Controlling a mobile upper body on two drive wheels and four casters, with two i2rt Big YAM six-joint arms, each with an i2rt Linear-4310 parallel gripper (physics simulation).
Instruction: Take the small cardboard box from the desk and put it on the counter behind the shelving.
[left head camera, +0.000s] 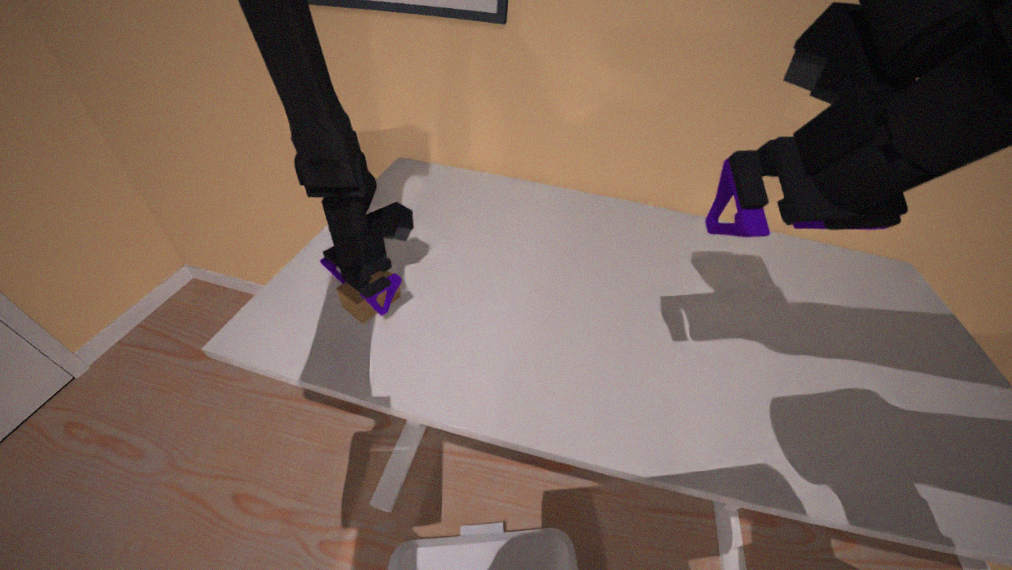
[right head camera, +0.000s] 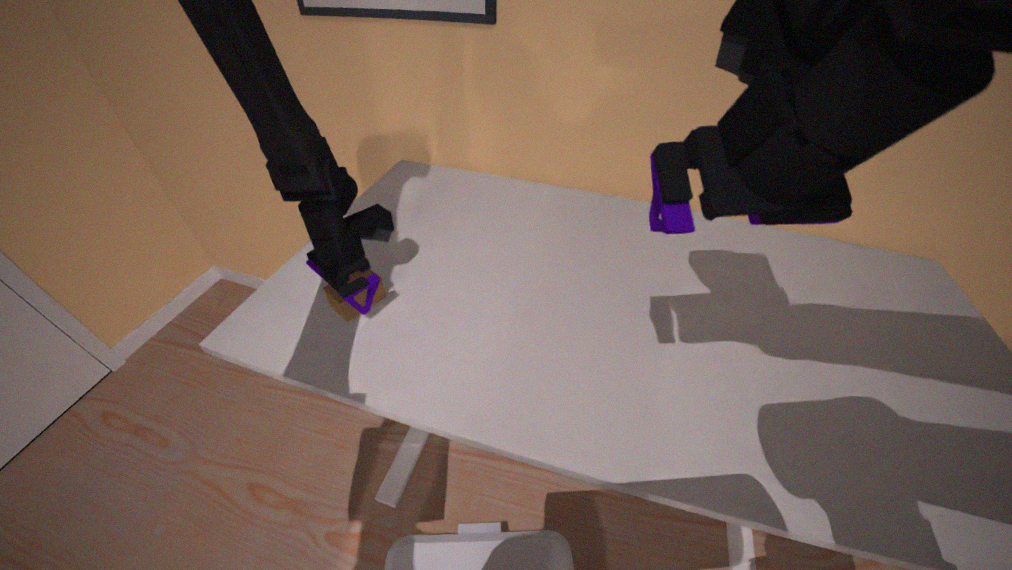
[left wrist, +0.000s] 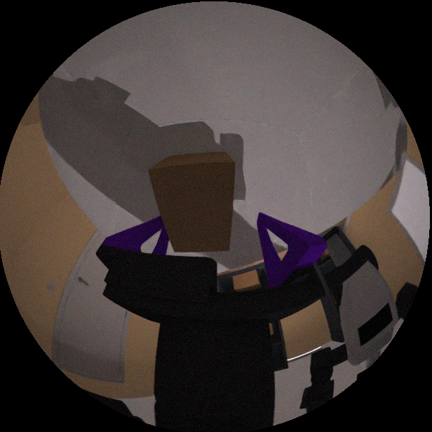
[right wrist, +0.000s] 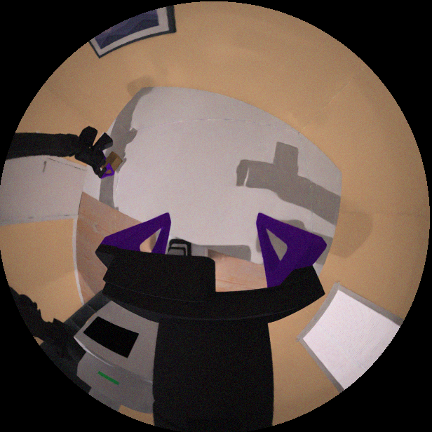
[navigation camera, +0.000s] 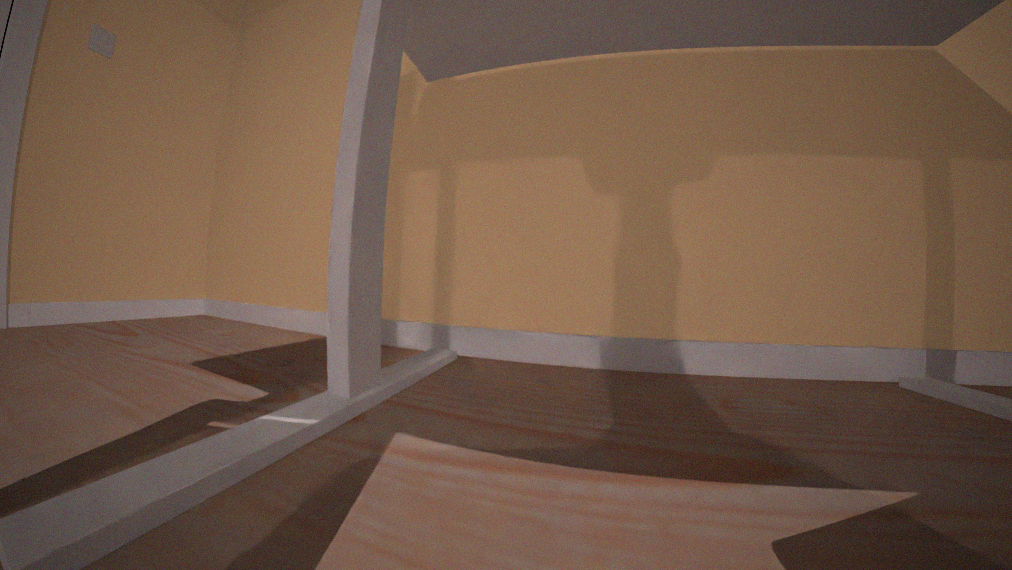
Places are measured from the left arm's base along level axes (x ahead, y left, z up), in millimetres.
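Pixels of known places: left gripper, fingertip midpoint: (left head camera: 367, 300) (right head camera: 352, 299); right gripper, fingertip midpoint: (left head camera: 751, 224) (right head camera: 701, 220).
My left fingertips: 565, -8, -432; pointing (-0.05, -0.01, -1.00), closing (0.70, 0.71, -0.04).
Ahead of a thing's pixels: the offset from my left fingertips to its top centre, as dx, dy, dz. "spot": to the spot under its first point. Level surfaces: height alone.
The small brown cardboard box @[+23, +0, +22] (left head camera: 356, 305) (right head camera: 342, 305) (left wrist: 197, 205) (right wrist: 115, 160) stands on the white desk @[dz -28] (left head camera: 531, 318) (right head camera: 531, 318) (left wrist: 275, 65) (right wrist: 200, 155), near its left end in the head views. My left gripper (left head camera: 361, 290) (right head camera: 338, 288) is open, right at the box, partly covering it in both head views. In the left wrist view the box shows between the spread fingers and reaches beyond them, close to the finger on the picture's left. My right gripper (left head camera: 782, 228) (right head camera: 729, 225) (right wrist: 213, 217) is open and empty above the desk. I cannot identify the counter.
In the left wrist view a dark open frame (left wrist: 280, 350), perhaps the shelving, shows with brown items. A desk leg @[spot: +190, +2, -650] (navigation camera: 354, 212) (left head camera: 398, 467) stands below the desk. A pale chair (left head camera: 435, 555) (right head camera: 435, 555) is at the near edge. A wall runs behind the desk.
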